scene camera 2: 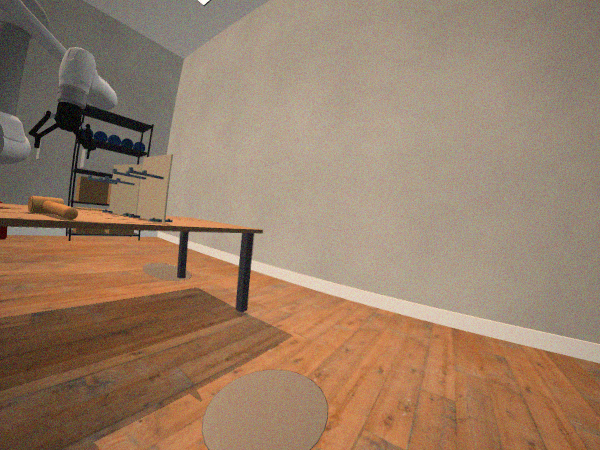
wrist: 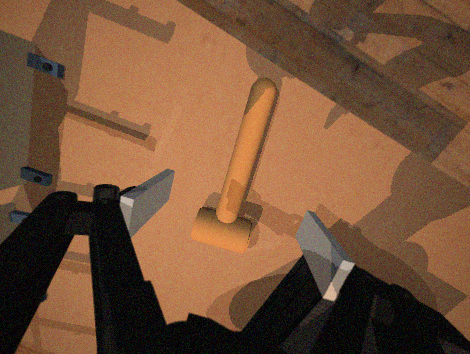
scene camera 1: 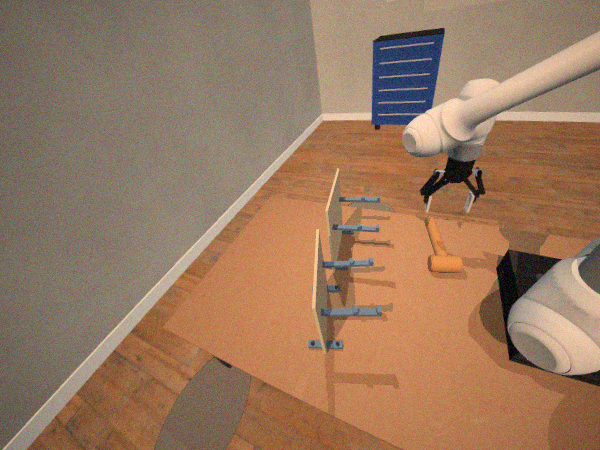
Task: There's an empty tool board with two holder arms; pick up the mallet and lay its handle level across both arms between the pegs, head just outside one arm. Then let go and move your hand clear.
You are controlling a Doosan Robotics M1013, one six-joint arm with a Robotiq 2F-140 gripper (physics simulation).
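Frame: origin at the arm's base, x right, y down, z ahead, level; metres.
Seen in the pictures: gripper, fingertip midpoint: [scene camera 2: 62,163] [wrist: 237,204] [scene camera 1: 446,209].
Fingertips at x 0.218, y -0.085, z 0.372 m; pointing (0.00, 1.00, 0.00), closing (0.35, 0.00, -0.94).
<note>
A point is followed by its place in that frame.
An orange mallet [scene camera 1: 446,264] {x 0.079, y 0.049, z 0.323 m} [scene camera 2: 60,207] {x 0.301, y 0.068, z 0.387 m} [wrist: 245,155] {x 0.242, y 0.058, z 0.381 m} lies on the table, its head toward scene camera 1 and its handle pointing away. My gripper [scene camera 1: 448,206] {x 0.218, y -0.085, z 0.372 m} [scene camera 2: 60,156] {x 0.218, y -0.085, z 0.372 m} [wrist: 237,204] {x 0.218, y -0.085, z 0.372 m} is wide open and empty, well above the mallet; in the wrist view the head and lower handle show between the fingers. Two upright cream boards stand left of the mallet in scene camera 1. The nearer board [scene camera 1: 320,290] {x -0.288, y -0.104, z 0.630 m} [scene camera 2: 122,197] {x -0.266, y 0.005, z 0.641 m} has blue arms [scene camera 1: 350,312] {x -0.302, y -0.081, z 0.533 m} [scene camera 1: 347,263] {x -0.151, y -0.081, z 0.607 m} with pegs. The farther board [scene camera 1: 334,215] {x 0.009, y -0.121, z 0.725 m} [scene camera 2: 156,195] {x 0.089, y -0.020, z 0.748 m} has similar arms [scene camera 1: 356,228] {x -0.017, y -0.111, z 0.628 m} [scene camera 1: 360,199] {x 0.146, y -0.111, z 0.675 m}. All four arms carry nothing.
The arm's black base plate [scene camera 1: 506,305] {x 0.002, y 0.074, z 0.133 m} sits right of the mallet in scene camera 1. The tabletop [scene camera 1: 270,260] {x -0.141, y 0.105, z 0.990 m} [scene camera 2: 210,226] {x 0.259, y 0.105, z 0.975 m} ends beyond the mallet's handle. A blue cabinet [scene camera 1: 406,75] and a black shelf rack [scene camera 2: 117,119] stand beyond the table. Grey walls rise behind.
</note>
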